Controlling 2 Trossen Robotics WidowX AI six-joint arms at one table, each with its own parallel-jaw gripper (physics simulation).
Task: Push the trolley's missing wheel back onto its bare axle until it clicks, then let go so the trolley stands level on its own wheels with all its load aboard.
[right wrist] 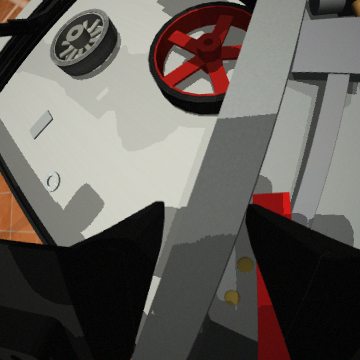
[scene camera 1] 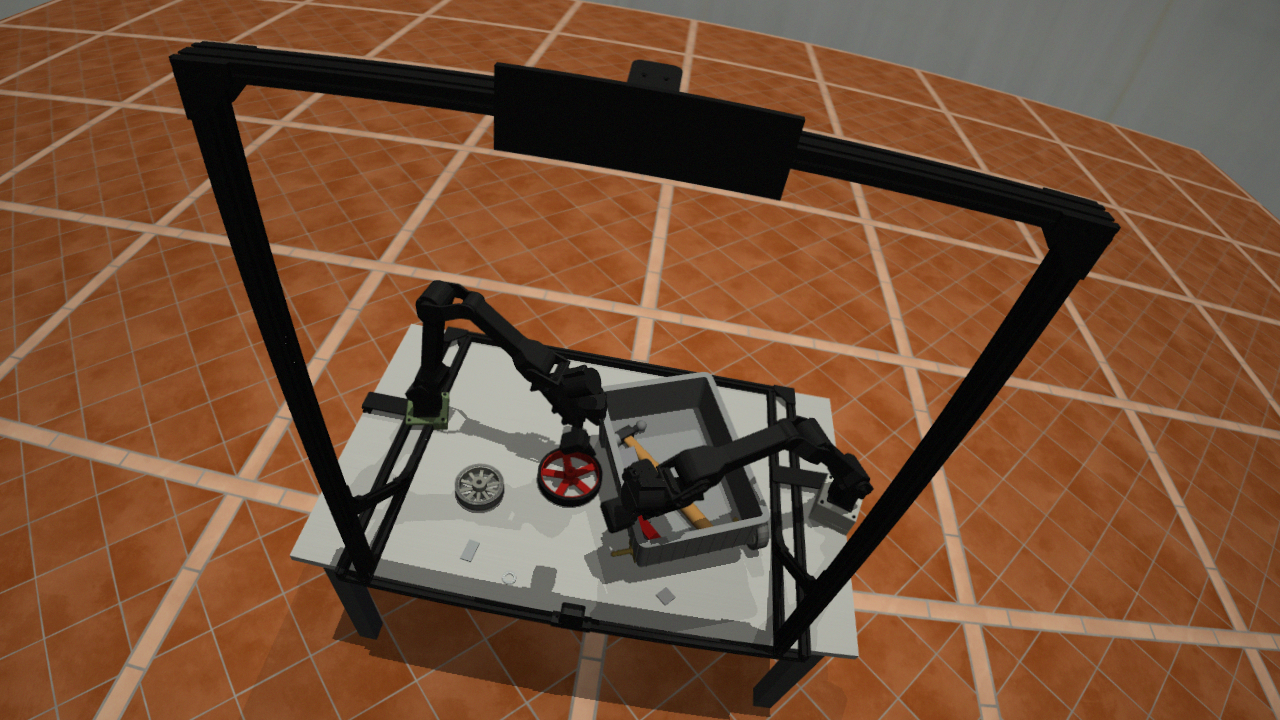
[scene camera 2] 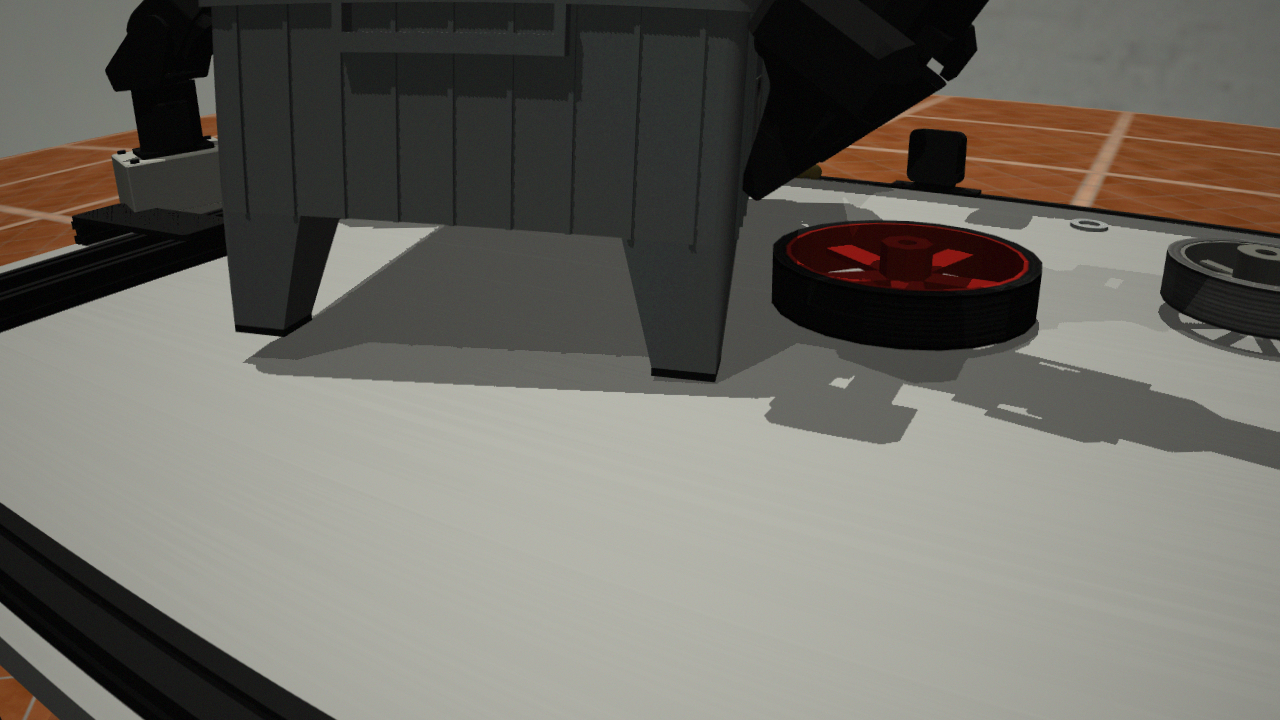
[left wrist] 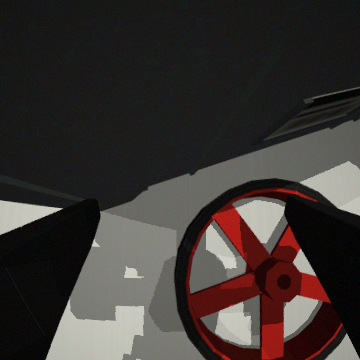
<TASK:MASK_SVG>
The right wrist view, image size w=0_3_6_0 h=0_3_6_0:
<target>my right gripper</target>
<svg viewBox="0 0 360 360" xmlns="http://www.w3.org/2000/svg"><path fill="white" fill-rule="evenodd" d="M249 203L246 209L245 224L250 245L273 306L290 360L360 360L360 249L310 229L263 206ZM164 201L154 201L101 232L68 247L0 238L0 360L130 360L161 246L164 224Z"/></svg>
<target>red-spoked wheel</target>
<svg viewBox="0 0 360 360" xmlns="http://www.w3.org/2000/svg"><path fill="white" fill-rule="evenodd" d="M246 5L229 1L200 3L175 14L157 31L149 47L149 71L163 96L173 105L184 111L197 114L219 113L229 84L222 60L237 59L241 45L222 46L222 43L230 25L245 31L247 30L253 10ZM215 93L197 94L182 91L174 86L201 68L205 73L209 74ZM195 54L195 56L163 76L164 60L173 44ZM215 24L212 32L203 33L197 39L186 35L186 33L196 28Z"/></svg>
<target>grey trolley tub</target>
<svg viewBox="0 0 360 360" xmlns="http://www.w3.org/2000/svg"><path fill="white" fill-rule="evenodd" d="M348 81L332 158L310 229L360 249L360 82ZM354 15L338 16L337 13L312 15L308 0L256 0L206 151L130 360L257 360L256 259L250 245L245 224L246 209L249 203L253 203L252 194L289 192L290 212L292 212L303 177L327 80L293 79L291 70L302 20L355 17Z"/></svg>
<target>red-handled tool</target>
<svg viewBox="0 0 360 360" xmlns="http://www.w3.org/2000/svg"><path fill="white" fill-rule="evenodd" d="M256 262L257 360L290 360L281 329ZM252 194L252 202L254 204L263 206L291 219L289 192Z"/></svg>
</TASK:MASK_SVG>
